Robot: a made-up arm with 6 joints. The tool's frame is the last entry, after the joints.
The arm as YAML. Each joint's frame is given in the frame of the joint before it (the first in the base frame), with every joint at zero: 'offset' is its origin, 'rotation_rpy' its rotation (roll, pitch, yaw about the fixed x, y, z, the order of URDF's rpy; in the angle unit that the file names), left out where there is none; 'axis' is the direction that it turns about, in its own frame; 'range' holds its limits. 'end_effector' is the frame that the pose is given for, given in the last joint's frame.
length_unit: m
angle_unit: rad
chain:
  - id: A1
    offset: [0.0, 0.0, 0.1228]
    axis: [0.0, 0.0, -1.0]
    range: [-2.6, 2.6]
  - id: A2
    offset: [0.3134, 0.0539, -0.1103]
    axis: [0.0, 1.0, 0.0]
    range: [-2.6, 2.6]
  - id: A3
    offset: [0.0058, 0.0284, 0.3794]
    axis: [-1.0, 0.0, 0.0]
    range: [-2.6, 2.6]
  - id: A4
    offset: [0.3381, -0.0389, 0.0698]
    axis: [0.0, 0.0, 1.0]
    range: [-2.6, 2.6]
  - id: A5
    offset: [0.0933, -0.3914, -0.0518]
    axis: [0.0, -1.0, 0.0]
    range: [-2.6, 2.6]
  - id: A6
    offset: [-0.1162, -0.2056, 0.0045]
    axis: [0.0, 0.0, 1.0]
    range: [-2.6, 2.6]
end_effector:
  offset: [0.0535, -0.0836, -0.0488]
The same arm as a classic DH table. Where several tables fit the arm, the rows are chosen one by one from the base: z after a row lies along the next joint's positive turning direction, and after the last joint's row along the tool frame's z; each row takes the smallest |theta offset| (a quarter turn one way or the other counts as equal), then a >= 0, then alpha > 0; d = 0 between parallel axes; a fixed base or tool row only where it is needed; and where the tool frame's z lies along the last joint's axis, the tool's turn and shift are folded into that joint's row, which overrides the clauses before.
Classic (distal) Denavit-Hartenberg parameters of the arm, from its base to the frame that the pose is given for. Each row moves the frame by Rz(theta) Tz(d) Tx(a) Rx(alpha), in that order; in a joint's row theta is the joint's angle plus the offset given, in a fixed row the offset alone. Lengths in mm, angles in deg.
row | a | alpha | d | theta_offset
base (fixed) | 0 | 180 | 0 | 0
A1 | 313.4 | 90 | -12.5 | 0
A2 | 379.4 | 90 | 82.3 | -90
A3 | 38.9 | -90 | -343.9 | -90
A4 | 93.3 | 90 | 18 | 90
A5 | -116.2 | -90 | 597 | 0
A6 | 99.3 | 0 | 0 | -57.38
tool (fixed) | 0 | 0 | -44.3 | 57.38
Joint limits (deg, base to tool): -148.97..148.97 -148.97..148.97 -148.97..148.97 -148.97..148.97 -148.97..148.97 -148.97..148.97

